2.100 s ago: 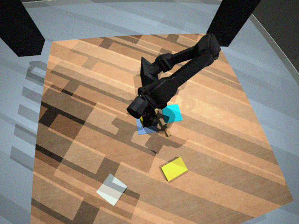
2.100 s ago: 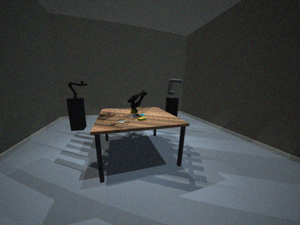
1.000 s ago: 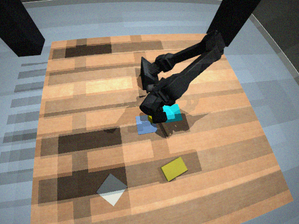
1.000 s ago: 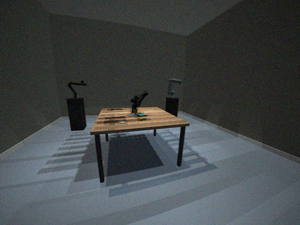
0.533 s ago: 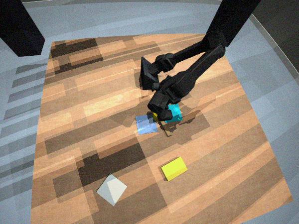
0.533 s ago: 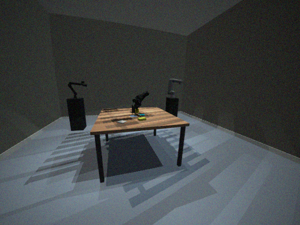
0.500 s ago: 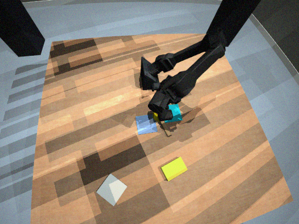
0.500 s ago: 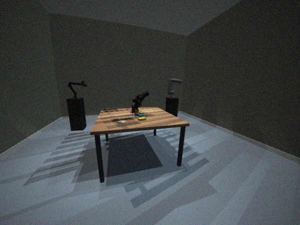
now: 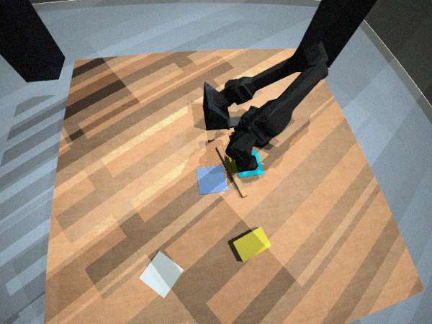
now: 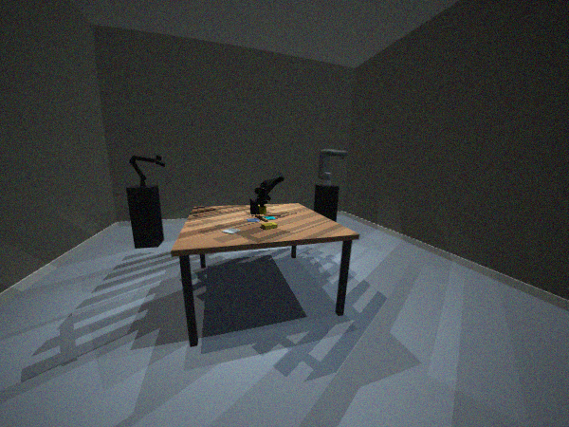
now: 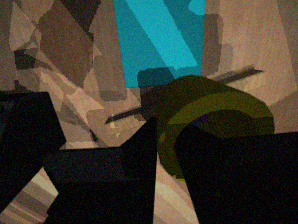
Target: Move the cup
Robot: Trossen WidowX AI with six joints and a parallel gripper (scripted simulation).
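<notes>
The thin wooden bar lies 80 mm below my gripper tip, 30 mm ahead of it and 10 mm to the right of it. The rest, counted from my gripper tip: yellow block (300 mm ahead, 70 mm below, 10 mm to the left); then yellow cup (20 mm ahead); then blue pad (90 mm to the right, 90 mm below, 60 mm ahead).
</notes>
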